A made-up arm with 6 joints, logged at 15 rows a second.
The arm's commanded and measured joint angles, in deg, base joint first. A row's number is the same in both.
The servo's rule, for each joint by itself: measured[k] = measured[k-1] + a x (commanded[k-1-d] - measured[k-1]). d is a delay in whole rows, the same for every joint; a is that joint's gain. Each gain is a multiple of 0.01, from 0.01 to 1. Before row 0 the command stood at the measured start. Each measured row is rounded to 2 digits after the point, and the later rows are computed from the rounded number. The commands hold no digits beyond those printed.
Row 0, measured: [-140.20, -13.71, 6.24, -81.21, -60.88, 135.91]
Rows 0 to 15, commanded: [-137.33, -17.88, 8.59, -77.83, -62.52, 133.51]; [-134.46, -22.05, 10.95, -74.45, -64.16, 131.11]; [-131.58, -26.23, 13.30, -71.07, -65.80, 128.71]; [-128.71, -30.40, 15.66, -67.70, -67.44, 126.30]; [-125.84, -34.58, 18.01, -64.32, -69.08, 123.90]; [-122.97, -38.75, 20.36, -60.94, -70.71, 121.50]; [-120.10, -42.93, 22.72, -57.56, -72.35, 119.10]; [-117.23, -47.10, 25.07, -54.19, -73.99, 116.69]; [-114.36, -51.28, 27.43, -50.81, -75.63, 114.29]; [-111.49, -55.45, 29.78, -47.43, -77.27, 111.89]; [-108.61, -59.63, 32.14, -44.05, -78.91, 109.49]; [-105.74, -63.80, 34.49, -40.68, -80.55, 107.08]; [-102.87, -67.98, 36.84, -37.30, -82.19, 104.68]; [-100.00, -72.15, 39.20, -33.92, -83.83, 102.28]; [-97.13, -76.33, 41.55, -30.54, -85.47, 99.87]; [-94.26, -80.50, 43.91, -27.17, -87.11, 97.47]
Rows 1 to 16, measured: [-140.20, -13.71, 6.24, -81.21, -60.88, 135.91]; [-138.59, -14.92, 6.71, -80.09, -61.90, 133.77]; [-136.28, -16.99, 7.56, -78.23, -63.30, 131.40]; [-133.65, -19.67, 8.71, -75.87, -64.85, 129.01]; [-130.88, -22.78, 10.10, -73.17, -66.46, 126.60]; [-128.06, -26.20, 11.68, -70.25, -68.08, 124.20]; [-125.21, -29.84, 13.42, -67.18, -69.71, 121.80]; [-122.35, -33.64, 15.28, -64.01, -71.35, 119.40]; [-119.48, -37.54, 17.24, -60.77, -72.99, 116.99]; [-116.61, -41.52, 19.28, -57.48, -74.63, 114.59]; [-113.74, -45.56, 21.38, -54.16, -76.27, 112.19]; [-110.87, -49.64, 23.53, -50.82, -77.91, 109.79]; [-108.00, -53.75, 25.72, -47.47, -79.55, 107.38]; [-105.13, -57.88, 27.94, -44.11, -81.19, 104.98]; [-102.26, -62.02, 30.19, -40.75, -82.83, 102.58]; [-99.39, -66.17, 32.46, -37.38, -84.47, 100.17]
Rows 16 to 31, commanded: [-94.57, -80.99, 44.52, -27.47, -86.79, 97.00]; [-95.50, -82.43, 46.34, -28.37, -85.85, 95.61]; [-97.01, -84.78, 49.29, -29.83, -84.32, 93.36]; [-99.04, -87.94, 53.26, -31.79, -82.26, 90.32]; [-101.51, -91.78, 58.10, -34.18, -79.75, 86.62]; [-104.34, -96.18, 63.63, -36.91, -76.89, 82.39]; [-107.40, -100.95, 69.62, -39.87, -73.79, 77.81]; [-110.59, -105.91, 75.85, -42.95, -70.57, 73.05]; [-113.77, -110.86, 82.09, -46.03, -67.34, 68.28]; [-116.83, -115.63, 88.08, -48.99, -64.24, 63.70]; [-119.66, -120.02, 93.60, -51.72, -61.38, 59.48]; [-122.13, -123.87, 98.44, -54.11, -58.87, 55.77]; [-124.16, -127.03, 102.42, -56.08, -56.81, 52.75]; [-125.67, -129.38, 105.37, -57.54, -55.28, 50.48]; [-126.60, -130.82, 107.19, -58.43, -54.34, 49.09]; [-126.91, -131.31, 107.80, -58.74, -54.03, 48.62]
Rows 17 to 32, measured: [-96.52, -70.33, 34.75, -34.01, -86.11, 97.77]; [-95.43, -73.42, 36.70, -31.85, -86.53, 97.08]; [-95.47, -76.03, 38.63, -30.70, -86.11, 95.77]; [-96.33, -78.57, 40.76, -30.41, -85.00, 93.63]; [-97.85, -81.29, 43.26, -30.87, -83.30, 90.68]; [-99.90, -84.33, 46.23, -31.96, -81.10, 87.07]; [-102.39, -87.77, 49.71, -33.59, -78.49, 82.90]; [-105.20, -91.59, 53.69, -35.66, -75.58, 78.37]; [-108.22, -95.74, 58.12, -38.07, -72.47, 73.64]; [-111.33, -100.12, 62.91, -40.70, -69.29, 68.87]; [-114.41, -104.62, 67.94, -43.44, -66.16, 64.27]; [-117.35, -109.09, 73.07, -46.17, -63.20, 60.01]; [-120.03, -113.38, 78.14, -48.79, -60.52, 56.24]; [-122.34, -117.34, 83.00, -51.20, -58.22, 53.13]; [-124.20, -120.83, 87.47, -53.29, -56.40, 50.77]; [-125.54, -123.73, 91.41, -54.99, -55.12, 49.27]
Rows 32 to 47, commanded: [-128.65, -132.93, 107.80, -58.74, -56.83, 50.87]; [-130.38, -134.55, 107.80, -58.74, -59.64, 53.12]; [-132.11, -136.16, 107.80, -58.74, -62.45, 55.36]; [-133.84, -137.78, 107.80, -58.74, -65.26, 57.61]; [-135.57, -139.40, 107.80, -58.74, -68.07, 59.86]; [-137.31, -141.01, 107.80, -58.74, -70.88, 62.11]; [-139.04, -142.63, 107.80, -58.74, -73.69, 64.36]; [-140.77, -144.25, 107.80, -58.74, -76.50, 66.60]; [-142.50, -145.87, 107.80, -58.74, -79.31, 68.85]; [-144.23, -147.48, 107.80, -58.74, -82.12, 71.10]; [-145.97, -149.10, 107.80, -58.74, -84.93, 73.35]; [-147.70, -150.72, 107.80, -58.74, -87.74, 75.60]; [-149.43, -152.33, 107.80, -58.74, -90.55, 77.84]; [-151.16, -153.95, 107.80, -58.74, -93.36, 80.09]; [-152.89, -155.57, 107.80, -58.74, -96.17, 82.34]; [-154.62, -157.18, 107.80, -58.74, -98.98, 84.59]
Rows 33 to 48, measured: [-126.31, -125.93, 94.69, -56.23, -54.44, 48.69]; [-127.62, -127.96, 97.31, -57.06, -55.92, 50.63]; [-129.17, -129.87, 99.41, -57.61, -58.23, 52.85]; [-130.82, -131.69, 101.09, -57.98, -60.85, 55.08]; [-132.51, -133.46, 102.43, -58.23, -63.58, 57.33]; [-134.22, -135.18, 103.50, -58.40, -66.36, 59.58]; [-135.95, -136.87, 104.36, -58.51, -69.16, 61.83]; [-137.68, -138.54, 105.05, -58.59, -71.97, 64.08]; [-139.41, -140.20, 105.60, -58.64, -74.78, 66.32]; [-141.14, -141.84, 106.04, -58.67, -77.59, 68.57]; [-142.87, -143.48, 106.39, -58.69, -80.40, 70.82]; [-144.61, -145.11, 106.67, -58.71, -83.21, 73.07]; [-146.34, -146.74, 106.90, -58.72, -86.02, 75.32]; [-148.07, -148.36, 107.08, -58.73, -88.83, 77.56]; [-149.80, -149.98, 107.22, -58.73, -91.64, 79.81]; [-151.53, -151.60, 107.34, -58.73, -94.45, 82.06]
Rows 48 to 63, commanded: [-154.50, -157.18, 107.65, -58.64, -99.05, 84.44]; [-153.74, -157.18, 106.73, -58.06, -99.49, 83.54]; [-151.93, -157.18, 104.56, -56.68, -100.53, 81.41]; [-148.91, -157.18, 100.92, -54.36, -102.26, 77.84]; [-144.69, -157.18, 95.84, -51.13, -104.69, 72.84]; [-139.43, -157.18, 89.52, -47.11, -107.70, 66.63]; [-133.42, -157.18, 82.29, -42.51, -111.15, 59.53]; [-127.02, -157.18, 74.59, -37.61, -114.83, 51.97]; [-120.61, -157.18, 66.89, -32.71, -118.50, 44.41]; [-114.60, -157.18, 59.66, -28.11, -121.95, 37.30]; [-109.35, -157.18, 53.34, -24.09, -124.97, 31.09]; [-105.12, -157.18, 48.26, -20.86, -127.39, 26.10]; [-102.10, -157.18, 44.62, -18.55, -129.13, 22.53]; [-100.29, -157.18, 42.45, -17.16, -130.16, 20.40]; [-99.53, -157.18, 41.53, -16.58, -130.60, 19.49]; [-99.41, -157.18, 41.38, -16.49, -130.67, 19.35]
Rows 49 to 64, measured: [-153.26, -153.22, 107.43, -58.73, -97.26, 84.31]; [-153.95, -154.37, 107.47, -58.70, -98.37, 84.43]; [-153.83, -155.18, 107.32, -58.49, -99.06, 83.64]; [-152.77, -155.76, 106.77, -57.89, -99.97, 81.66]; [-150.61, -156.17, 105.60, -56.73, -101.39, 78.26]; [-147.29, -156.46, 103.65, -54.88, -103.44, 73.44]; [-142.89, -156.67, 100.82, -52.32, -106.08, 67.38]; [-137.59, -156.82, 97.11, -49.08, -109.22, 60.39]; [-131.67, -156.92, 92.61, -45.29, -112.70, 52.90]; [-125.48, -157.00, 87.47, -41.14, -116.30, 45.34]; [-119.39, -157.05, 81.91, -36.84, -119.80, 38.18]; [-113.77, -157.09, 76.20, -32.63, -123.01, 31.87]; [-108.93, -157.12, 70.61, -28.75, -125.73, 26.73]; [-105.11, -157.14, 65.41, -25.38, -127.84, 22.99]; [-102.41, -157.15, 60.82, -22.67, -129.28, 20.68]; [-100.80, -157.16, 56.96, -20.66, -130.10, 19.62]
